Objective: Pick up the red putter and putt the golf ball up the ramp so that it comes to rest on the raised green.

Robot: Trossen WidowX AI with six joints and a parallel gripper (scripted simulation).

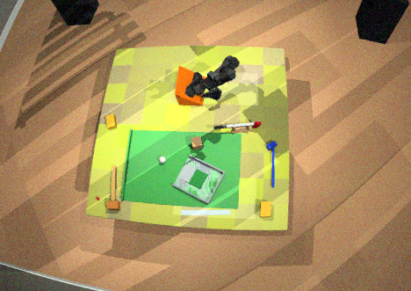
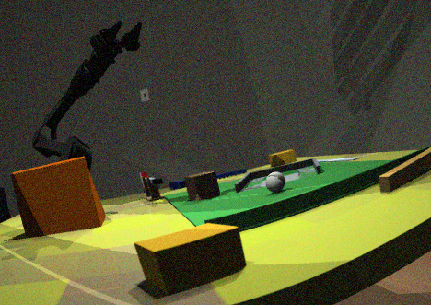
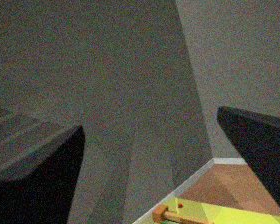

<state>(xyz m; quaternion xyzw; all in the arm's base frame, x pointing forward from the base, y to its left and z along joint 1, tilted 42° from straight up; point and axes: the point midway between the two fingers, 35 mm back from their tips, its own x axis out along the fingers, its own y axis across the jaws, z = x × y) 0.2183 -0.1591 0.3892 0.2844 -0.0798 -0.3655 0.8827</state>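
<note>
The brown cube is 49 cm below my gripper tip, 11 cm ahead of it and 3 cm to the right of it. Also, from my gripper tip: green turf (52 cm below, 27 cm ahead, 11 cm to the right); then white golf ball (50 cm below, 24 cm ahead, 22 cm to the right); then red putter (46 cm below, 21 cm to the left, 4 cm behind).
</note>
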